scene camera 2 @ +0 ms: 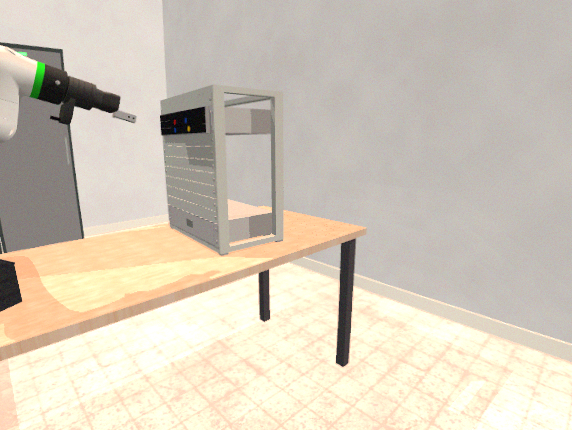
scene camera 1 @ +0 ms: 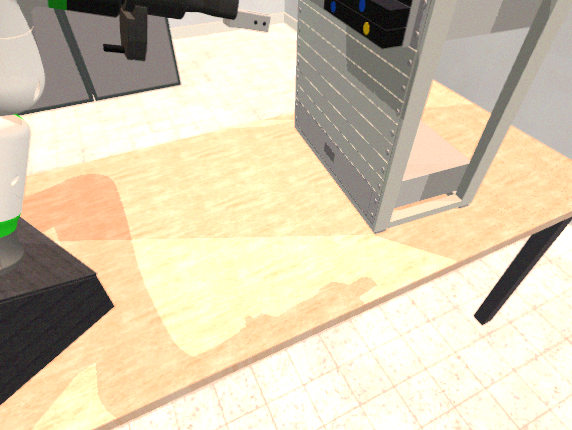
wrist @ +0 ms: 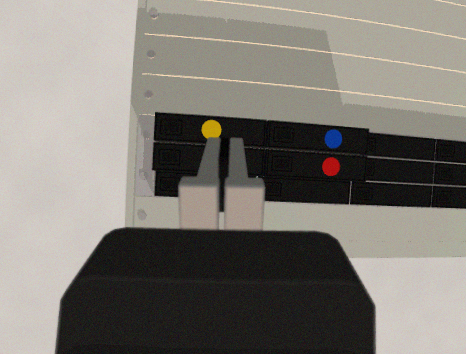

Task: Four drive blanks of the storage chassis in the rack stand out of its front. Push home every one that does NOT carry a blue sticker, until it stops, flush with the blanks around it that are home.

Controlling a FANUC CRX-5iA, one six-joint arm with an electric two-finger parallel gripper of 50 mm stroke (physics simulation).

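Frame: origin at the arm's base, x right, y ahead, z up, level; centimetres.
Where they show: gripper, between the fingertips: (scene camera 2: 135, 119) (scene camera 1: 267, 23) (wrist: 224, 160).
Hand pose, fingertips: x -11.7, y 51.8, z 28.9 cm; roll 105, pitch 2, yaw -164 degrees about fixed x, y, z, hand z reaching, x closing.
After its pixels a point has its place.
The black storage chassis sits high in the rack (scene camera 1: 411, 107) @(x -7.5, y 76.7, z 15.0 cm) (scene camera 2: 220, 175) @(x -7.5, y 77.2, z 10.4 cm). Four blanks stand out of its front. They carry a yellow sticker (scene camera 1: 366, 28) @(x -14.9, y 69.1, z 26.2 cm) (scene camera 2: 188, 128) @(x -14.8, y 68.9, z 26.3 cm) (wrist: 211, 129) @(x -15.0, y 69.1, z 26.1 cm), a red sticker (scene camera 2: 174, 122) @(x -27.0, y 66.8, z 28.9 cm) (wrist: 331, 166) @(x -27.2, y 66.9, z 29.0 cm), a blue sticker (scene camera 1: 333, 6) @(x -27.1, y 66.9, z 26.3 cm) (scene camera 2: 175, 130) @(x -27.4, y 67.0, z 26.0 cm) (wrist: 333, 138) @(x -27.2, y 66.9, z 26.1 cm) and another blue sticker (scene camera 1: 362, 5) @(x -17.2, y 68.7, z 29.1 cm) (scene camera 2: 185, 120) @(x -17.3, y 68.6, z 29.1 cm). In the wrist view the fingers hide this last sticker. My gripper (scene camera 1: 270, 24) @(x -11.7, y 51.8, z 28.9 cm) (scene camera 2: 135, 119) @(x -11.7, y 51.8, z 28.9 cm) (wrist: 224, 160) @(x -11.7, y 51.8, z 28.9 cm) is shut and empty, apart from the rack front. In the wrist view its tips overlap the lower edge of the yellow-stickered blank.
Grey blanking panels (scene camera 1: 350, 95) @(x -25.6, y 72.3, z 8.6 cm) (scene camera 2: 190, 170) @(x -28.2, y 72.0, z 10.8 cm) (wrist: 240, 65) @(x -18.9, y 73.5, z 18.3 cm) fill the rack front beside the chassis. The rack stands on a wooden table (scene camera 1: 225, 200) @(x -26.2, y 41.7, z -18.4 cm) (scene camera 2: 125, 250) @(x -31.4, y 45.6, z -18.4 cm). A dark robot stand (scene camera 1: 50, 310) @(x 7.5, y 11.1, z -7.7 cm) is at the left. A grey wall (scene camera 2: 425, 150) is behind the rack.
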